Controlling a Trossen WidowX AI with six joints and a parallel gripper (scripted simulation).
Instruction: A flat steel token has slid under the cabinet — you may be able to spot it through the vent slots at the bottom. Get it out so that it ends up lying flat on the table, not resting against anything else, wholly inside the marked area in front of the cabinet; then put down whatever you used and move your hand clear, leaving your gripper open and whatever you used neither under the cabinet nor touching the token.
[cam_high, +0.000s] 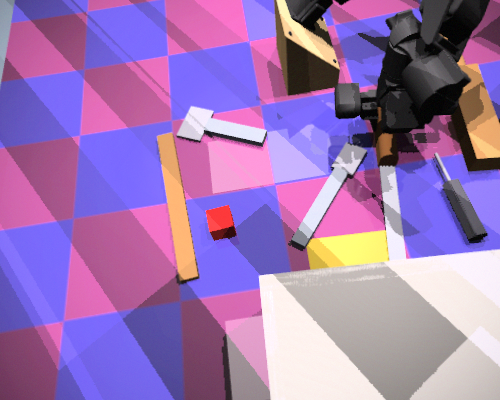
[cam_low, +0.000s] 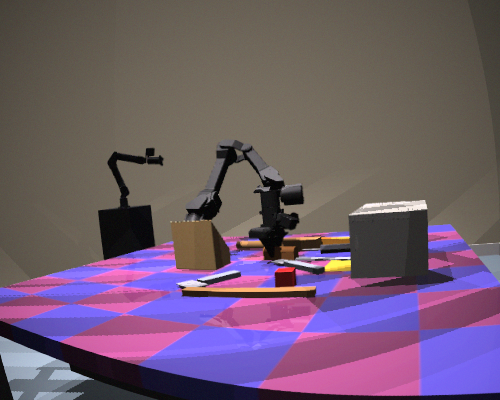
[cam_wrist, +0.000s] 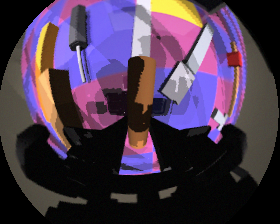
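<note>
The grey paddle-ended bar is 120 mm to the right of my gripper tip and 80 mm ahead of it. Also, from my gripper tip: grey t-shaped tool 300 mm to the right, 100 mm behind; wooden block 160 mm to the left, 50 mm behind, 10 mm above; black screwdriver 150 mm ahead, 60 mm to the left.
</note>
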